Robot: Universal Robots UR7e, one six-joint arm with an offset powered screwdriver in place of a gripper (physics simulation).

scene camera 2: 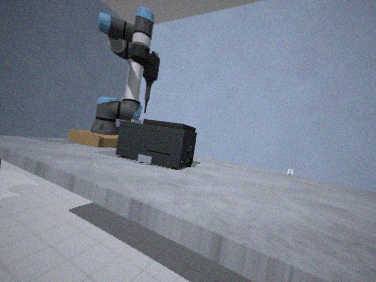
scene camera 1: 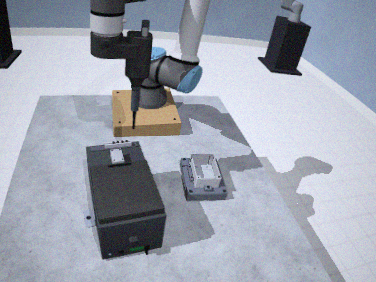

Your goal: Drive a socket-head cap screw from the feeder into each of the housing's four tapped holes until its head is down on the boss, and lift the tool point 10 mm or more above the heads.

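My screwdriver (scene camera 1: 134,128) (scene camera 2: 146,111) points down with its thin dark bit in the air. In scene camera 1 the tip shows in front of the wooden base block, behind the feeder's back end; in scene camera 2 it is above the feeder's top. Whether a screw sits on the tip is too small to tell. The dark feeder (scene camera 1: 125,192) (scene camera 2: 150,142) stands on the table. Several small dark screw heads (scene camera 1: 120,142) show in a row at its back edge. The light, open-topped housing (scene camera 1: 202,181) sits on a grey fixture (scene camera 1: 205,193) right of the feeder. Its holes are too blurred to judge; the housing does not show in scene camera 2.
The arm stands on a wooden base block (scene camera 1: 150,130) (scene camera 2: 84,137) at the back of the grey table (scene camera 1: 45,210) (scene camera 2: 260,205). A small plate (scene camera 1: 89,220) (scene camera 2: 144,159) lies at the feeder's side. A dark pedestal (scene camera 1: 287,45) stands on the floor beyond the table.
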